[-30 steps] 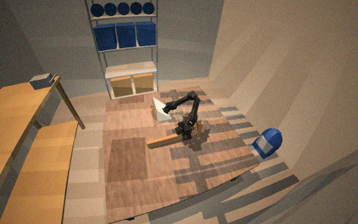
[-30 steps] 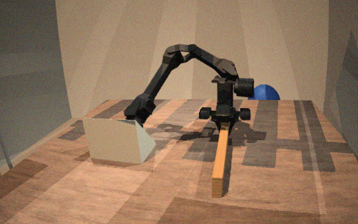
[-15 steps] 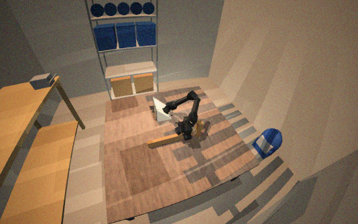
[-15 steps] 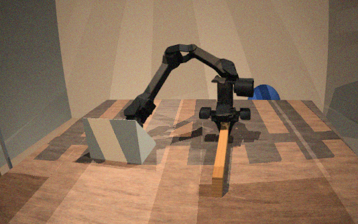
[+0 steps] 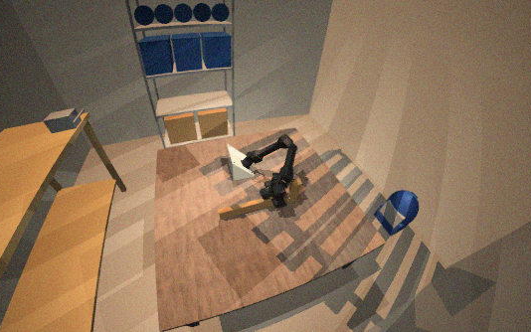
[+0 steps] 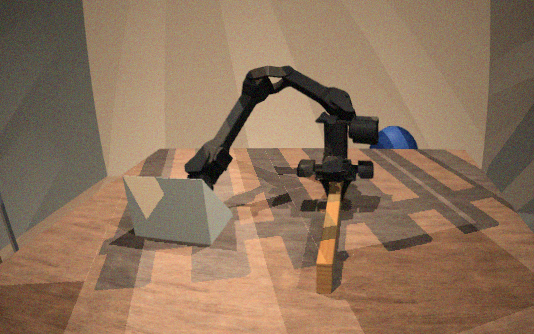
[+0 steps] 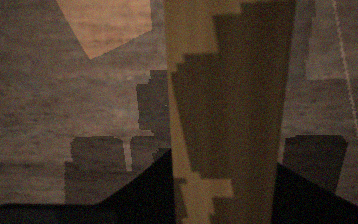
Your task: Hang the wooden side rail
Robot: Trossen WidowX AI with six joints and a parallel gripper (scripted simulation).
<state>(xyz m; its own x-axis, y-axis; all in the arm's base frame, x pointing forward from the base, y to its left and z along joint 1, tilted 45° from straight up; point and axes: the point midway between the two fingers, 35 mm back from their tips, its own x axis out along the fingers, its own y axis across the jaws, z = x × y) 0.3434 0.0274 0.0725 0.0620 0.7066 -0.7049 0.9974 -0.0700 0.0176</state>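
The headboard post lies 140 mm to the left of my gripper tip and 40 mm above it.
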